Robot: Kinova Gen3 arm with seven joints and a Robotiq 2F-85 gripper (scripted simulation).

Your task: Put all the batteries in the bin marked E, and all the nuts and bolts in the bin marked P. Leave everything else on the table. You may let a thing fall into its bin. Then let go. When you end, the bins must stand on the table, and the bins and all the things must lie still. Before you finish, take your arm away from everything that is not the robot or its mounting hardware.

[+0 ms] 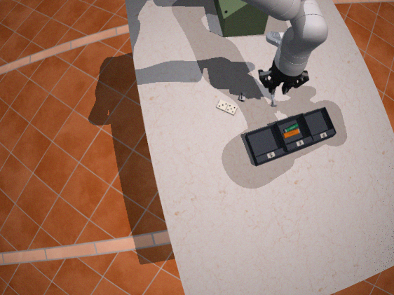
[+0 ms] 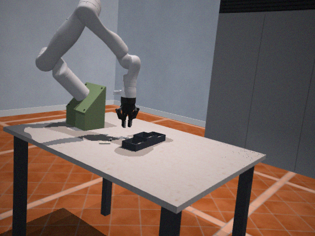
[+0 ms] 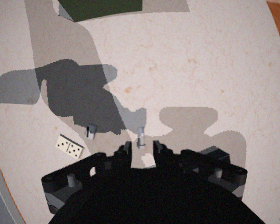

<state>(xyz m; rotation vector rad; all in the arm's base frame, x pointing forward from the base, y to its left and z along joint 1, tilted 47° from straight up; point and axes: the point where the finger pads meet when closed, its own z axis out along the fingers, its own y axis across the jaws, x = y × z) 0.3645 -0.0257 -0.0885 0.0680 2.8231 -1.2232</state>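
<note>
Now: the bolt 7 cm below my hand and 1 cm ahead of it. Round my hand: green battery (9 cm ahead, 7 cm below, 3 cm to the left); then metal nut (9 cm to the right, 7 cm below, 1 cm behind); then orange battery (10 cm ahead, 7 cm below, 3 cm to the left).
</note>
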